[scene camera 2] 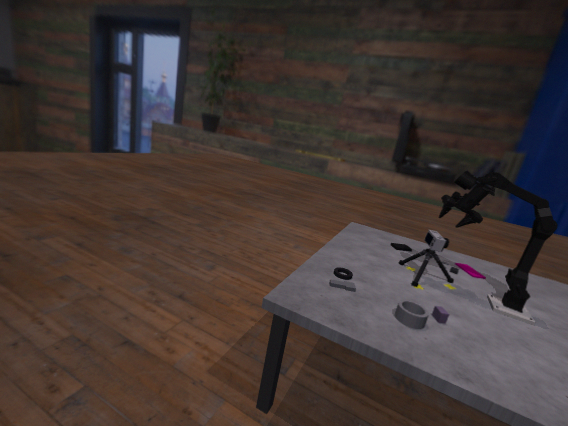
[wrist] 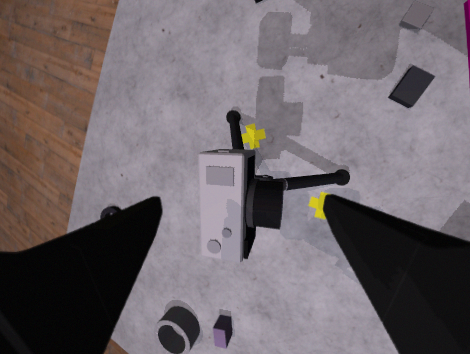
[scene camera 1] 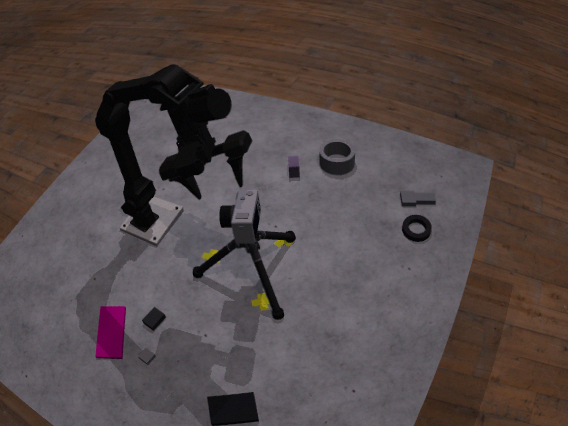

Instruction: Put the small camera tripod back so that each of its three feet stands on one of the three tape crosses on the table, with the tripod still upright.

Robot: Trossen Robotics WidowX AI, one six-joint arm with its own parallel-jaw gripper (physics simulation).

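Where they show: gripper, fingertip midpoint: (scene camera 2: pixel 447 222) (wrist: pixel 243 203) (scene camera 1: pixel 220 192); arm's base, origin of the base link: (scene camera 2: pixel 512 306) (scene camera 1: pixel 144 220).
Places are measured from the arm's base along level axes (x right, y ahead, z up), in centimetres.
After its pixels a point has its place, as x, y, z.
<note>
The tripod (scene camera 1: pixel 266 280) {2.0, 42.3, 6.1} (scene camera 2: pixel 421 270) {-11.4, 35.9, 5.1} (wrist: pixel 315 180) {2.7, 27.8, 5.5} stands upright with a grey camera (scene camera 1: pixel 244 231) {1.5, 37.9, 19.1} (scene camera 2: pixel 437 242) {-7.9, 33.7, 18.8} (wrist: pixel 220 200) {-2.2, 35.3, 21.1} on top. In scene camera 1, its front foot is right of the front yellow cross (scene camera 1: pixel 261 301) {3.4, 41.1, -1.3} (wrist: pixel 255 136) {3.6, 40.9, -1.2}, and its left foot is in front of the left cross (scene camera 1: pixel 211 255) (wrist: pixel 318 205) {-1.3, 24.0, -1.3}. The back foot is at the edge of the third cross (scene camera 1: pixel 282 243) {-13.6, 35.7, -1.3}; in the wrist view the camera hides that foot. My gripper (scene camera 1: pixel 220 191) {1.0, 32.8, 27.0} (scene camera 2: pixel 449 221) {1.0, 32.8, 27.0} (wrist: pixel 243 203) {1.0, 32.8, 27.0} is open and empty, above the camera and apart from it.
A grey cylinder (scene camera 1: pixel 337 162) {-41.7, 35.2, 3.3} (scene camera 2: pixel 411 315) {-50.9, 32.5, 3.1} and a purple block (scene camera 1: pixel 294 167) {-34.8, 25.8, 2.5} (scene camera 2: pixel 440 314) {-38.9, 24.4, 1.9} lie behind the tripod. A black ring (scene camera 1: pixel 416 238) {-30.7, 64.7, 0.0} and a grey flat piece (scene camera 1: pixel 408 198) {-42.3, 57.1, 0.2} lie right. A magenta slab (scene camera 1: pixel 111 332) {32.3, 16.6, -0.6}, a dark block (scene camera 1: pixel 154 318) {22.4, 23.6, 0.2} and a black box (scene camera 1: pixel 233 409) {31.1, 52.9, 0.2} are nearer the front.
</note>
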